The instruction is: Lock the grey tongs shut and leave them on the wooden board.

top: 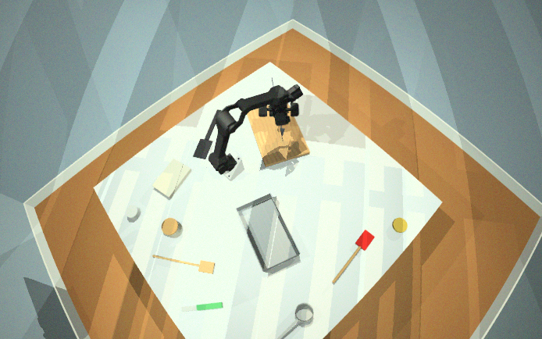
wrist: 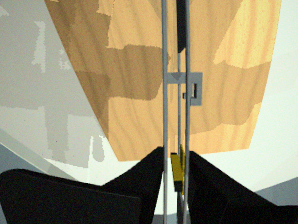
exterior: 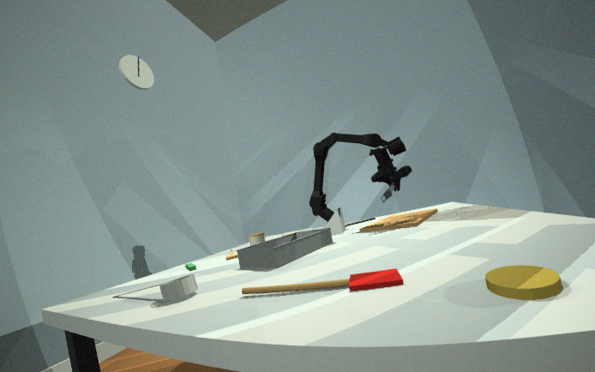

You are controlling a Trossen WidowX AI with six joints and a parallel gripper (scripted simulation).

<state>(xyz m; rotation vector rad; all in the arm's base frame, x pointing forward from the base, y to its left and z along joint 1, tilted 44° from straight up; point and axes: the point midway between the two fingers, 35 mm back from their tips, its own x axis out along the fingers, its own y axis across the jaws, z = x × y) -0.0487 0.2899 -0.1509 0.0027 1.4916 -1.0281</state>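
The yellow mark lies 3 cm ahead of my gripper tip, 3 cm above it and 1 cm to the right of it. The rest, counted from my gripper tip: black spatula 32 cm to the right, 20 cm behind, 14 cm below; roasting tin 42 cm ahead, 37 cm to the right, 11 cm below; wooden board 13 cm below, 1 cm to the right, 1 cm ahead.
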